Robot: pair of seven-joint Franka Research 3 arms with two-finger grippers.
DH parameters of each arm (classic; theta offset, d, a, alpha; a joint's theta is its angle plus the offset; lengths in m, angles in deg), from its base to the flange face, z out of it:
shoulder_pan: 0 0.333 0 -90
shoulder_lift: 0 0 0 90
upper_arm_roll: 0 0.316 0.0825 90
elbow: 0 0 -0.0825 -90
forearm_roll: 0 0.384 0 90
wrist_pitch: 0 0 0.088 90
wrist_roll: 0 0.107 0 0
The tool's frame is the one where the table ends.
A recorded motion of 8 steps. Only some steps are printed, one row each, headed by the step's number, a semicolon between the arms.
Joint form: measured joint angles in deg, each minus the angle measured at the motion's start. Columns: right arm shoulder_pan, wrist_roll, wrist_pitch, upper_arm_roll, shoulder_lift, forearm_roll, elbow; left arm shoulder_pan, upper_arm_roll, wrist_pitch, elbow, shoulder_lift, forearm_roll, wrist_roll.
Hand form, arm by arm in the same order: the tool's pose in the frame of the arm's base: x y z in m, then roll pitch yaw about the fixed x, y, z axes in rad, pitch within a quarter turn. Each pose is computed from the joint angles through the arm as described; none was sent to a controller.
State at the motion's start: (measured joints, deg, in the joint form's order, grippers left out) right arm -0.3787 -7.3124 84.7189 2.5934 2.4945 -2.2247 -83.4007; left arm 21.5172 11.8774 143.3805 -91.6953 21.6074 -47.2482 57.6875
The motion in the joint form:
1: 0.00 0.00 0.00 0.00 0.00 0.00 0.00; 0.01 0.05 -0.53 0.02 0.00 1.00 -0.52
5: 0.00 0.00 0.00 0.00 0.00 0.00 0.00; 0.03 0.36 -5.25 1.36 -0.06 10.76 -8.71
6: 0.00 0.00 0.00 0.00 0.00 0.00 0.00; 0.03 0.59 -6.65 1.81 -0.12 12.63 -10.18
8: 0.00 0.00 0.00 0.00 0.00 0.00 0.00; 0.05 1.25 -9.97 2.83 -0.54 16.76 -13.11
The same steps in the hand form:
1: 0.5588 0.0165 0.6462 3.1077 0.0249 0.1627; 0.5982 0.3751 0.4743 3.0516 -0.7546 0.1119
5: 0.5588 0.0165 0.6462 3.1077 0.0249 0.1627; 0.6000 0.3712 0.4789 3.0675 -0.6395 0.1050
6: 0.5588 0.0165 0.6462 3.1077 0.0249 0.1627; 0.5994 0.3715 0.4810 3.0710 -0.6143 0.1034
8: 0.5588 0.0165 0.6462 3.1077 0.0249 0.1627; 0.5955 0.3733 0.4890 3.0850 -0.5592 0.0978

